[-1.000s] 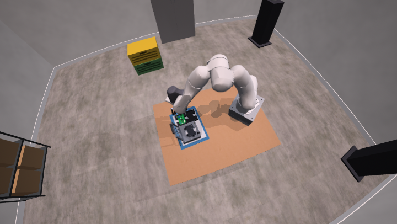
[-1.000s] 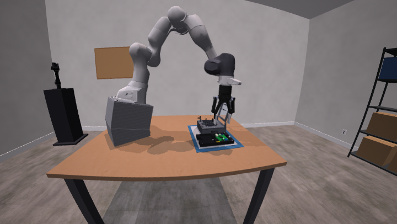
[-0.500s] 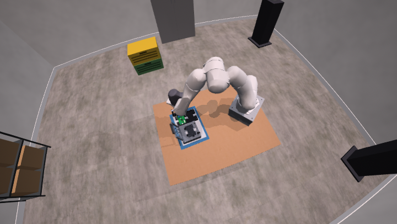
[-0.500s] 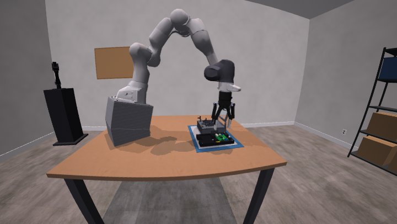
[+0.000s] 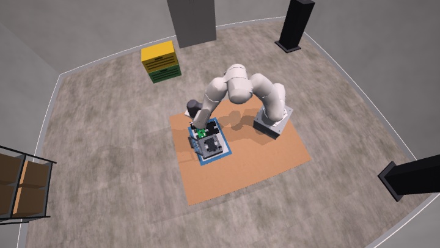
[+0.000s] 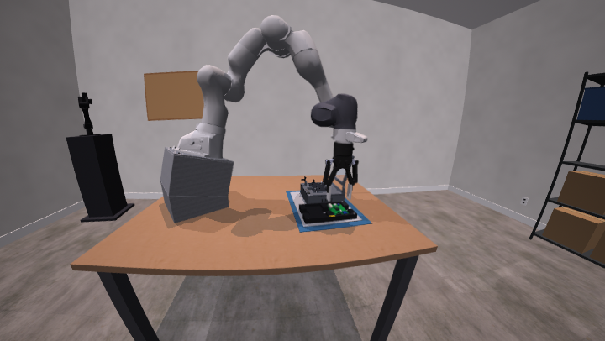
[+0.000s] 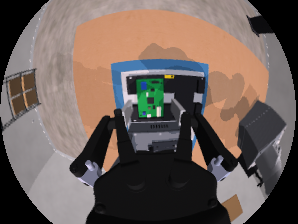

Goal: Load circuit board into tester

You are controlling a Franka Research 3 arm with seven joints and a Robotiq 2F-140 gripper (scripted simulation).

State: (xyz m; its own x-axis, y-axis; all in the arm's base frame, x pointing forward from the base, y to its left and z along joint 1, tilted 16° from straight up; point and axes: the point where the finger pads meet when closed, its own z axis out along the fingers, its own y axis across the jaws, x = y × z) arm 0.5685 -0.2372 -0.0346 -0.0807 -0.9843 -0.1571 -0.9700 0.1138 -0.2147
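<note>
My hand is 8 cm above the green circuit board. The rest, counted from my hand: tester lid 17 cm to the left, 10 cm ahead, 9 cm above.
</note>
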